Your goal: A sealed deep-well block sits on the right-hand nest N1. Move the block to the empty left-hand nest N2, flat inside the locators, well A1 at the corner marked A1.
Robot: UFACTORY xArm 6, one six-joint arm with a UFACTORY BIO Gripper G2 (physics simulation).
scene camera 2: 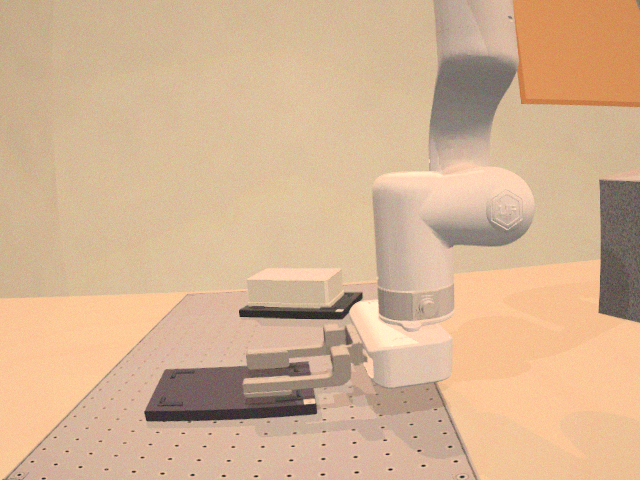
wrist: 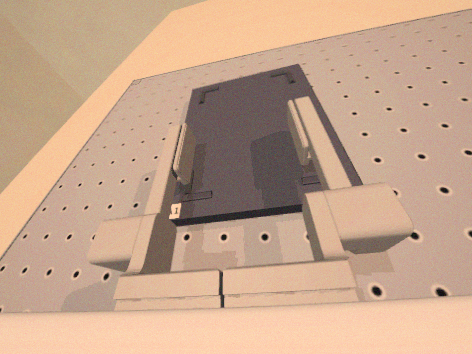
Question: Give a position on a black nest N2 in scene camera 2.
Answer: At 195,394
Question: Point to a black nest N1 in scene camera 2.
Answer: At 346,302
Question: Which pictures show the sealed deep-well block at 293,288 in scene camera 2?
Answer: Scene camera 2 only.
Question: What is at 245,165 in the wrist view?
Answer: A black nest N2.
